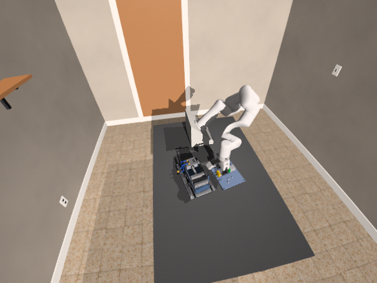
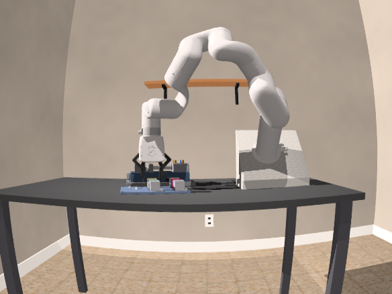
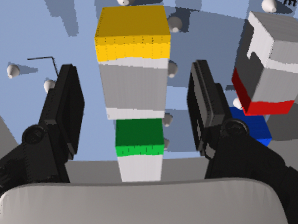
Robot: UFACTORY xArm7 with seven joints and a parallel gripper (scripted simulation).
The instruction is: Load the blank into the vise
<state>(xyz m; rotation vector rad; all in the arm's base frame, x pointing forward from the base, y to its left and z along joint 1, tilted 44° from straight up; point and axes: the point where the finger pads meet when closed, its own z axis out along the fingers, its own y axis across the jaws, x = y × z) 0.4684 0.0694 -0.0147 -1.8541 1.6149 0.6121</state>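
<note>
My gripper is now 5 cm to the right of the blue infeed plate, 5 cm above it and 1 cm past it. From my hand the other things lie so: green-end blank (9 cm to the left, 3 cm below, 2 cm behind); then red-ended blank (9 cm behind, 3 cm below, 1 cm to the right); then blue-end blank (10 cm behind, 8 cm to the left, 3 cm below).
</note>
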